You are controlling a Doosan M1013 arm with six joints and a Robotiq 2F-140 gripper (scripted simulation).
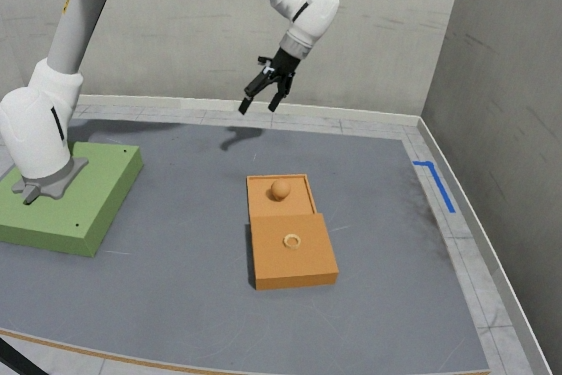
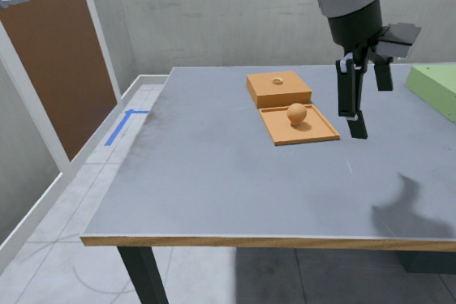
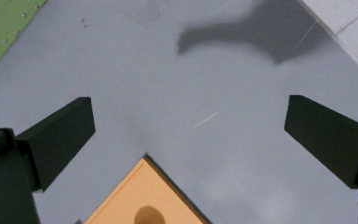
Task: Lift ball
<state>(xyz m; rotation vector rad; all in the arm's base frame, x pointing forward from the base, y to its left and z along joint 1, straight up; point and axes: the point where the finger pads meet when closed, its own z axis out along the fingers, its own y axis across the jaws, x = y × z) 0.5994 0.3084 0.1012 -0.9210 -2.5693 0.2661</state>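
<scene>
My gripper is now 22 cm to the left of the orange ball, 14 cm above it and 10 cm short of it. From my hand the other things lie so: orange block: 43 cm to the right, 14 cm below, 13 cm ahead.
</scene>
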